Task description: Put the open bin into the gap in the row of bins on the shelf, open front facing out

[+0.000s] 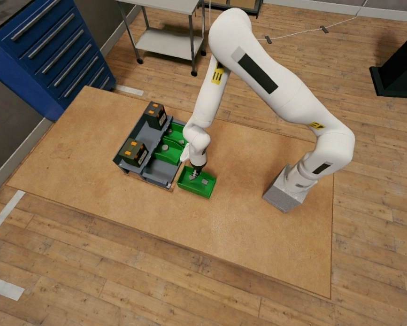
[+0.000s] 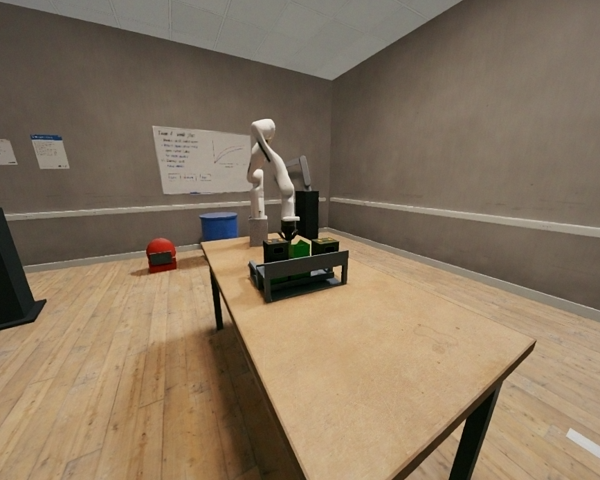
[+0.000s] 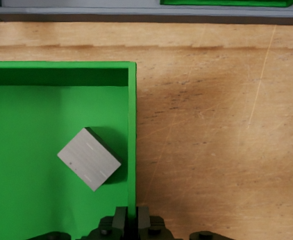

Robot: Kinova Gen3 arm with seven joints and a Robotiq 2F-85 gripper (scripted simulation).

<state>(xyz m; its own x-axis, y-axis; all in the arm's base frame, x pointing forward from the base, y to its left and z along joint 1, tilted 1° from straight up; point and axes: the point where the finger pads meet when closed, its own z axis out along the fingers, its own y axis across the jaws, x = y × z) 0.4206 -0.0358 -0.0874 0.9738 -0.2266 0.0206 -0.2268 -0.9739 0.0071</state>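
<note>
My gripper is now 4 cm short of the grey part, 2 cm to the right of it and 6 cm above it. Also, from my hand: grey shelf 23 cm ahead, 12 cm to the right, 4 cm below.
</note>
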